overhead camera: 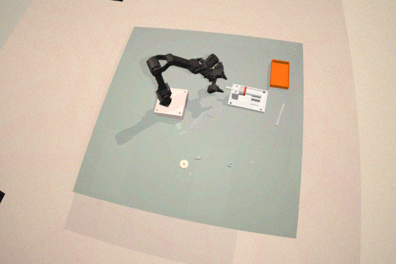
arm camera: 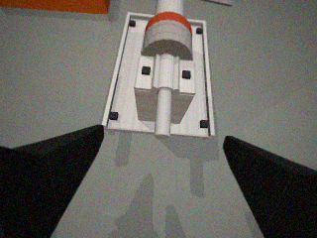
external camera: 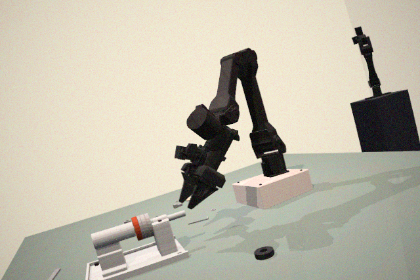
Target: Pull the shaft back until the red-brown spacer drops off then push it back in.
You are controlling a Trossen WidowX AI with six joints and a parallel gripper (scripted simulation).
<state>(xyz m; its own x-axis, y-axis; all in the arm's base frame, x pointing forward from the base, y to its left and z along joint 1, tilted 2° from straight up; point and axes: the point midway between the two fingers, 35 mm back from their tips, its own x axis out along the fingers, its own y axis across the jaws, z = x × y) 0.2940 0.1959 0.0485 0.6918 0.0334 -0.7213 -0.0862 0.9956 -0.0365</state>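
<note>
Right now my gripper tip is 10 cm short of the grey shaft, 1 cm to the right of it and 2 cm above it. Round my gripper tip: black ring: 10 cm behind, 20 cm to the left, 9 cm below; then orange-red spacer: 12 cm ahead, 1 cm to the left, 2 cm below; then grey spacer: 10 cm ahead, 1 cm to the left, 2 cm below.
</note>
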